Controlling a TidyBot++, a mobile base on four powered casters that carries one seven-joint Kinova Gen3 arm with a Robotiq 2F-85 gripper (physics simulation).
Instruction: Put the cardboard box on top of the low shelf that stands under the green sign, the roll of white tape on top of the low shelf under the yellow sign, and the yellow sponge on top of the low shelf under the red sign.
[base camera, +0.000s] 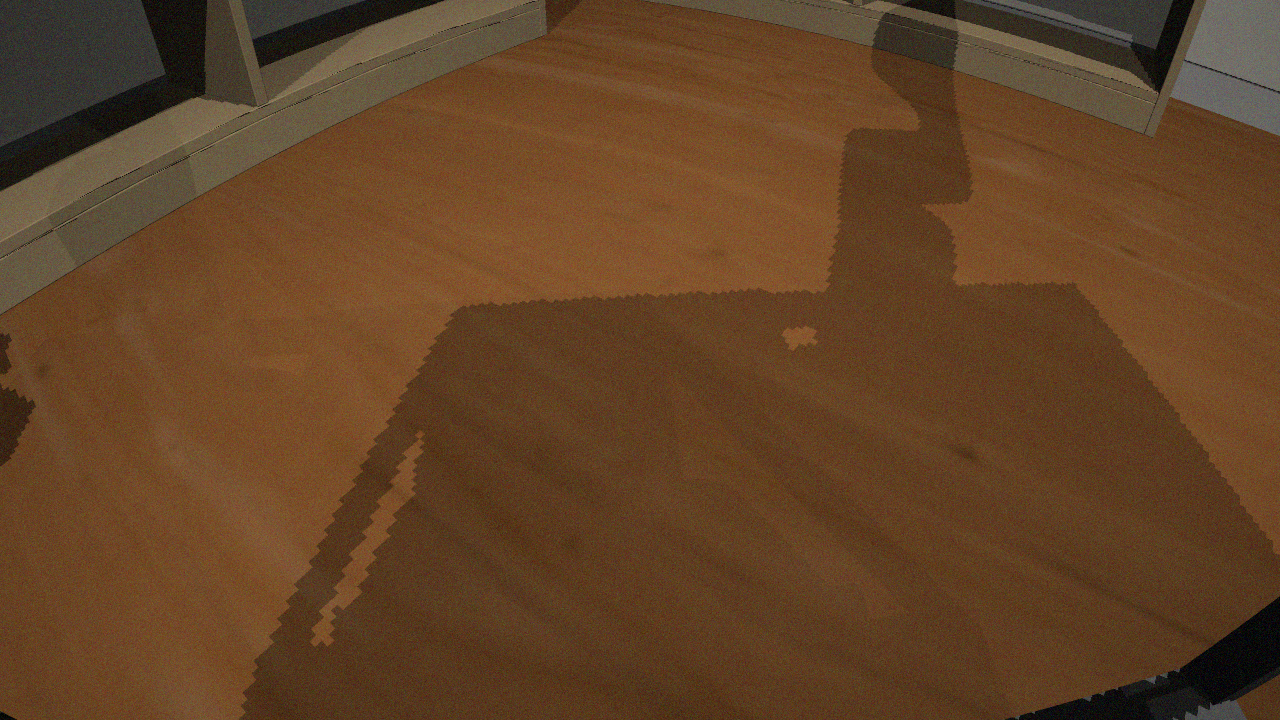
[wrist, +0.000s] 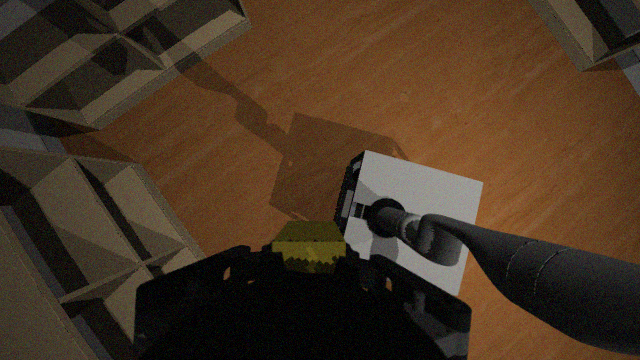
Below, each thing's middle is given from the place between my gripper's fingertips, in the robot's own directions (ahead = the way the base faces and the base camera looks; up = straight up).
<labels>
My hand is 30 mm to the right of the yellow sponge (wrist: 311, 247), 30 mm below it and 10 mm past it.
</labels>
